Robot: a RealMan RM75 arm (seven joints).
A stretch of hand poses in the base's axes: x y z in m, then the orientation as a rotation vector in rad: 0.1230 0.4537 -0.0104 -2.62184 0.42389 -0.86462; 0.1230 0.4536 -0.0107 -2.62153 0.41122 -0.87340; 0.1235 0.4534 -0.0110 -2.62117 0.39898 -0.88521; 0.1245 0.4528 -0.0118 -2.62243 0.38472 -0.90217; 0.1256 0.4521 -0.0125 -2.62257 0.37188 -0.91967; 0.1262 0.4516 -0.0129 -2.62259 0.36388 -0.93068; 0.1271 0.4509 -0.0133 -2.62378 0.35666 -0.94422; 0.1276 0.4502 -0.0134 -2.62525 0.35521 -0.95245; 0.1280 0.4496 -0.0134 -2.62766 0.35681 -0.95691; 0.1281 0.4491 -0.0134 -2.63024 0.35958 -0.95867; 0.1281 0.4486 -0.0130 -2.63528 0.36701 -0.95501; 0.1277 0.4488 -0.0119 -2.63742 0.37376 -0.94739; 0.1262 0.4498 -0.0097 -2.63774 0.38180 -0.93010; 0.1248 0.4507 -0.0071 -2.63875 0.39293 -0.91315; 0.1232 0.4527 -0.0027 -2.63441 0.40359 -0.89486; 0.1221 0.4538 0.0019 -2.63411 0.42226 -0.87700; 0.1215 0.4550 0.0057 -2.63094 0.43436 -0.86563; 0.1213 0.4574 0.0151 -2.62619 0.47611 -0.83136; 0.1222 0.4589 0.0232 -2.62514 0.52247 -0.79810
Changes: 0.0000 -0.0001 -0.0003 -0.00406 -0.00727 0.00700; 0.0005 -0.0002 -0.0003 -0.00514 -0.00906 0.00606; 0.0010 -0.0006 -0.0008 -0.00875 -0.01190 0.00606; 0.0011 -0.0007 -0.0007 -0.00792 -0.01237 0.00509; 0.0006 -0.0005 -0.0004 -0.00498 -0.00777 0.00313; 0.0009 -0.0007 -0.0004 -0.00689 -0.00879 0.00181; 0.0005 -0.0007 -0.0001 -0.00450 -0.00469 -0.00106; 0.0004 -0.0006 0.0000 -0.00356 -0.00169 -0.00252; 0.0001 -0.0005 0.0000 -0.00257 0.00016 -0.00277; 0.0000 -0.0005 0.0004 -0.00215 0.00486 -0.00526; -0.0004 0.0002 0.0011 0.00176 0.00618 -0.00341; -0.0015 0.0010 0.0022 0.00704 0.01158 -0.00195; -0.0014 0.0009 0.0026 0.00655 0.01205 -0.00431; -0.0016 0.0020 0.0044 0.01165 0.01104 -0.00285; -0.0011 0.0011 0.0046 0.00855 0.01328 -0.00920; -0.0006 0.0012 0.0038 0.00804 0.00750 -0.00559; -0.0002 0.0024 0.0094 0.01987 0.02517 -0.02148; 0.0009 0.0015 0.0081 0.01562 0.02676 -0.02571
